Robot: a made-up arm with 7 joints. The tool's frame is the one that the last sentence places.
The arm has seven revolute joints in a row. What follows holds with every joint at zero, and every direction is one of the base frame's. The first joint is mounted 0.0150 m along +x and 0.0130 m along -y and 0.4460 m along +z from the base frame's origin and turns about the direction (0.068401, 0.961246, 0.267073). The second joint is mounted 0.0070 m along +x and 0.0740 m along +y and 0.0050 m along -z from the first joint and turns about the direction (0.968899, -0.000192, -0.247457). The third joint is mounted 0.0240 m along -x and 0.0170 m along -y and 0.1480 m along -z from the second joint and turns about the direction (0.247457, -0.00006, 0.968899). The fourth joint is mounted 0.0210 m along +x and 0.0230 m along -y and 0.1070 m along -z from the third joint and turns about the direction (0.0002, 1, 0.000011). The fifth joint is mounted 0.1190 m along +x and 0.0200 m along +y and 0.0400 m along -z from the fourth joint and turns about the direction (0.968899, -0.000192, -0.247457). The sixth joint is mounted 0.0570 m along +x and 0.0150 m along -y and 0.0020 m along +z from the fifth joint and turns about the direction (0.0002, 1, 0.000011). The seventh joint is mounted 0.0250 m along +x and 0.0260 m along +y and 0.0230 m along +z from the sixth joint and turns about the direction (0.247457, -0.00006, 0.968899). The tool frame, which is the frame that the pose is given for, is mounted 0.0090 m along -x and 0.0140 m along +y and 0.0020 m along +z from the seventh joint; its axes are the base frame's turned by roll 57.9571, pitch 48.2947 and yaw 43.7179 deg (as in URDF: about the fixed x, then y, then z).
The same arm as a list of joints. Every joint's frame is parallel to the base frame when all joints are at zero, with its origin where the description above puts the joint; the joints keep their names.
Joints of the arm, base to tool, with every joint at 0 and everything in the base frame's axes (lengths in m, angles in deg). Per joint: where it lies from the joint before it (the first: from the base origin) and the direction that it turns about. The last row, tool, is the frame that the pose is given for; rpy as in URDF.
joint 1: offset 0.015 -0.013 0.446 axis 0.068403 0.961235 0.26711
joint 2: offset 0.007 0.074 -0.005 axis 0.968889 -0.0002 -0.247497
joint 3: offset -0.024 -0.017 -0.148 axis 0.247497 -0.0001 0.968889
joint 4: offset 0.021 -0.023 -0.107 axis 0.0002 1 0
joint 5: offset 0.119 0.02 -0.04 axis 0.968889 -0.0002 -0.247497
joint 6: offset 0.057 -0.015 0.002 axis 0.0002 1 0
joint 7: offset 0.025 0.026 0.023 axis 0.247497 -0.0001 0.968889
tool: offset -0.009 0.014 0.002 rpy 57.96 48.29 43.72

